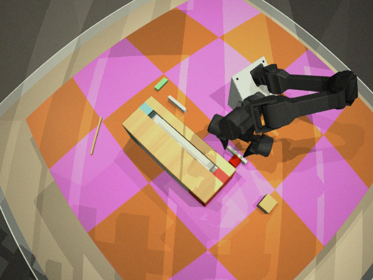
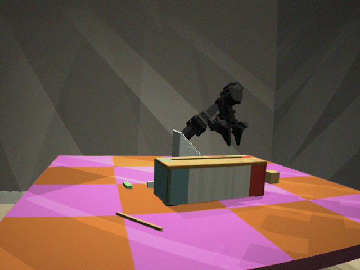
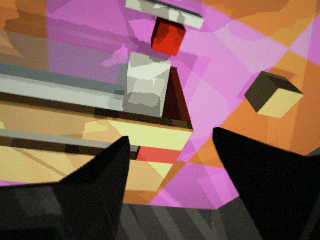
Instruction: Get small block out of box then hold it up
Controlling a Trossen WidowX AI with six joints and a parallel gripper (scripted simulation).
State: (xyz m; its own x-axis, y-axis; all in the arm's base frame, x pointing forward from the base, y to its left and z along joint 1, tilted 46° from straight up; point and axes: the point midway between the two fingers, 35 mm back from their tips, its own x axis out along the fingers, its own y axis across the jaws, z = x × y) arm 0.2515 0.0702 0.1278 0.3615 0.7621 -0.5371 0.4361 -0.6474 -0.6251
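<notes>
My gripper tip is now 20 mm past the small red block and 150 mm above it. The rest, counted from my gripper tip: tan cube 200 mm to the left, 140 mm below; thin wooden stick 320 mm ahead, 420 mm to the right, 160 mm below.
</notes>
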